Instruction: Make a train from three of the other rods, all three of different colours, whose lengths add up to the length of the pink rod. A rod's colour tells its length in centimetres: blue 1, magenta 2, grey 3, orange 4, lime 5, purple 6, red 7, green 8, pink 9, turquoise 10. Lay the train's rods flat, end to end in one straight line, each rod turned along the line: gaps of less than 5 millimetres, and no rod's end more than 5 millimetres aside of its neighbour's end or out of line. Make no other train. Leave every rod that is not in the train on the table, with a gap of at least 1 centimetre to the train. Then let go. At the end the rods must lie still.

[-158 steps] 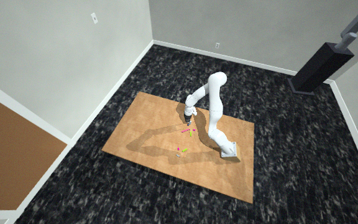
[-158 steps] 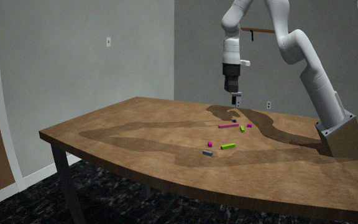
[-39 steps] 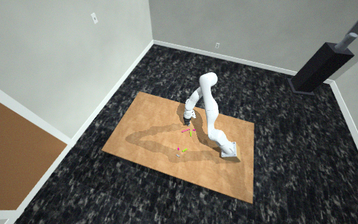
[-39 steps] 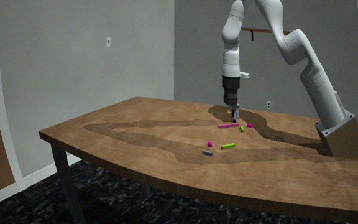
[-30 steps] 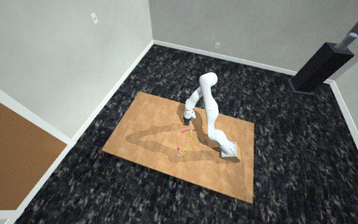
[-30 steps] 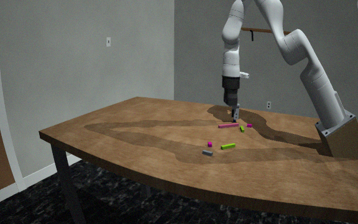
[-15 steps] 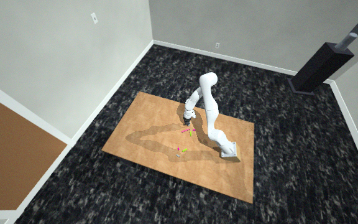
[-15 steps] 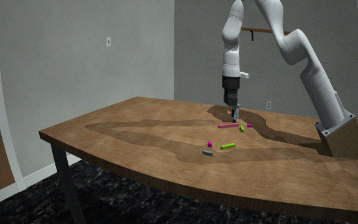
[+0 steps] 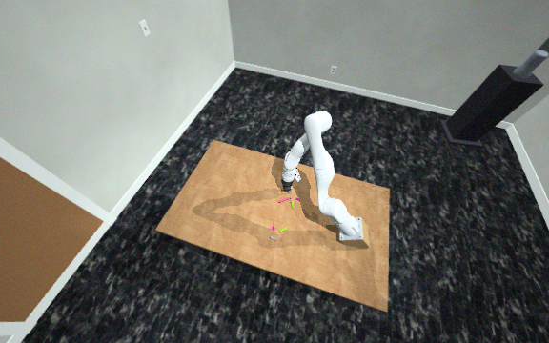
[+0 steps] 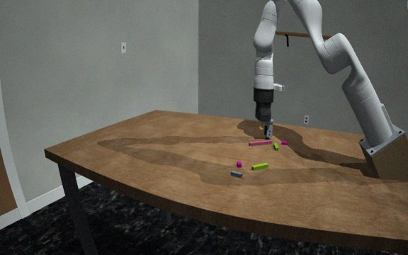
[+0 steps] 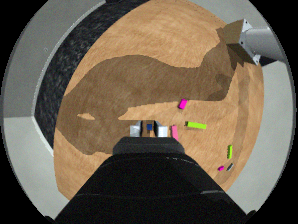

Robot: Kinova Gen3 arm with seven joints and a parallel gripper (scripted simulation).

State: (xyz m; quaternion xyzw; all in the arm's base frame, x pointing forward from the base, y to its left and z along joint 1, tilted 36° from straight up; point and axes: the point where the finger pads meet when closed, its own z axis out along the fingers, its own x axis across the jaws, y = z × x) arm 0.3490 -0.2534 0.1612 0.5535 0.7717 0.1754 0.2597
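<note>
Now: the blue rod 20 mm below my hand. The rest, counted from my hand: pink rod (70 mm to the left, 20 mm below, 20 mm ahead); grey rod (340 mm to the left, 70 mm ahead, 20 mm below).
</note>
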